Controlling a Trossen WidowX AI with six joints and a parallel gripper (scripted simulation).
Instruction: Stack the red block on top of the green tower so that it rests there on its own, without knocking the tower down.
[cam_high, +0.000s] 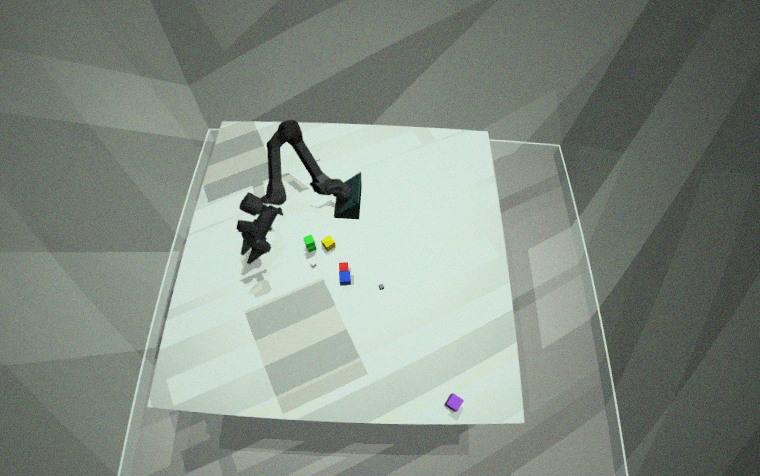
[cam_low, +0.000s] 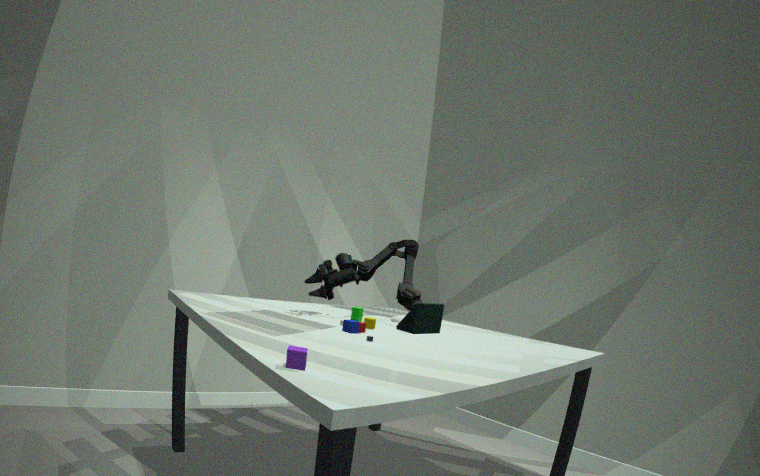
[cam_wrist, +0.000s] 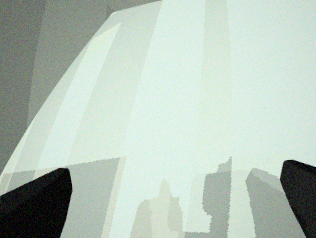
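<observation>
My gripper tip is now 20 mm short of the red block, 360 mm to the right of it and 90 mm above it. Round my gripper tip: tiny dark cube 90 mm ahead, 490 mm to the left, 90 mm below; then yellow block 90 mm behind, 300 mm to the left, 80 mm below; then blue block 60 mm ahead, 360 mm to the left, 80 mm below.
</observation>
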